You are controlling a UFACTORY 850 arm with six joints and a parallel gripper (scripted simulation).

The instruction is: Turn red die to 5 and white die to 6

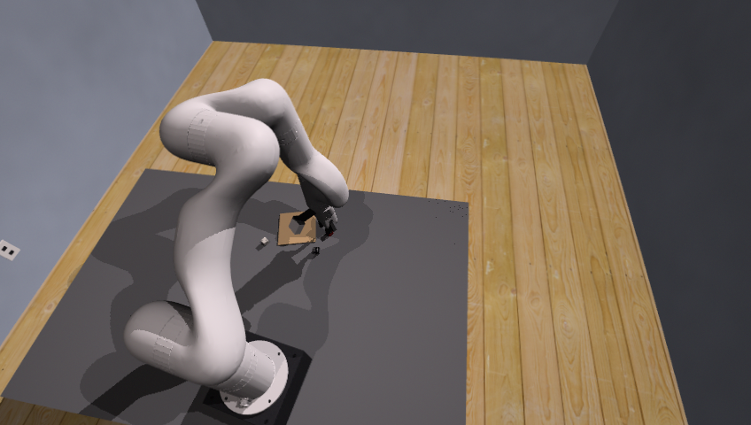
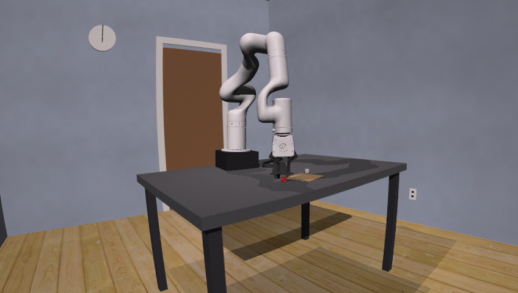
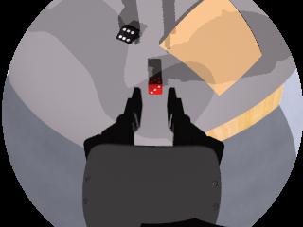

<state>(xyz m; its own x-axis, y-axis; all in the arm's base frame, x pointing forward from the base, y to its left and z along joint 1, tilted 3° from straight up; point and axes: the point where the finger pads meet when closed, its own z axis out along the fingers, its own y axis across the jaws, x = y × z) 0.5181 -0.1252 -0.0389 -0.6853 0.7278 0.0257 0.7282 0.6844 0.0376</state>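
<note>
My gripper is now 1 cm short of the red die, 1 cm to the left of it and 5 cm above it. The rest, counted from my hand: tan mat: 3 cm ahead, 12 cm to the left, 6 cm below; white die: 4 cm behind, 23 cm to the left, 5 cm below; black die: 7 cm behind, 3 cm to the left, 5 cm below.
</note>
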